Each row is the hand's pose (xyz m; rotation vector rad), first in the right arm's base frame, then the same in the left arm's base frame.
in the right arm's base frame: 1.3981 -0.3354 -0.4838 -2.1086 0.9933 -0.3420
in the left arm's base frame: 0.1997 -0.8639 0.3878 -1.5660 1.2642 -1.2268
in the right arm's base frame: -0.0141 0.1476 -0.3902 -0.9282 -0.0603 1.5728
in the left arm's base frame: -0.5062 0.3016 -0.2284 -1.2850 -0.0928 0.7159
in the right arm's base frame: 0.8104 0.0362 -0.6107 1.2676 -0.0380 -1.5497
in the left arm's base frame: 0.0831 -0.2799 0.0071 1.6861 -0.9251 -1.6128
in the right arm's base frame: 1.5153 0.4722 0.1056 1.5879 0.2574 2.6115
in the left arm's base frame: 0.4614 -0.1289 1.0240 0.6833 -0.1485 2.3551
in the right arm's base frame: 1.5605 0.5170 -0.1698 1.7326 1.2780 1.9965
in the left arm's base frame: 0.6484 -0.1824 0.8189 1.1835 0.5345 1.8107
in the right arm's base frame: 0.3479 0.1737 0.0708 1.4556 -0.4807 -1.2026
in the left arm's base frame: -0.4700 0.2407 0.3541 1.6230 -1.4367 -1.2009
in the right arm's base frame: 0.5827 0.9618 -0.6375 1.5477 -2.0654 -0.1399
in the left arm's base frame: 0.4768 0.5869 -0.0479 0.9000 -2.9068 0.1762
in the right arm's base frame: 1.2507 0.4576 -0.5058 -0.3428 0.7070 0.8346
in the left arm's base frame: 0.5683 -0.1464 0.3665 -0.3799 0.2810 0.0950
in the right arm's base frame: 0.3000 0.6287 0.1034 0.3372 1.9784 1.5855
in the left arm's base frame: -0.2557 0.6436 0.3993 0.3759 1.3207 1.0423
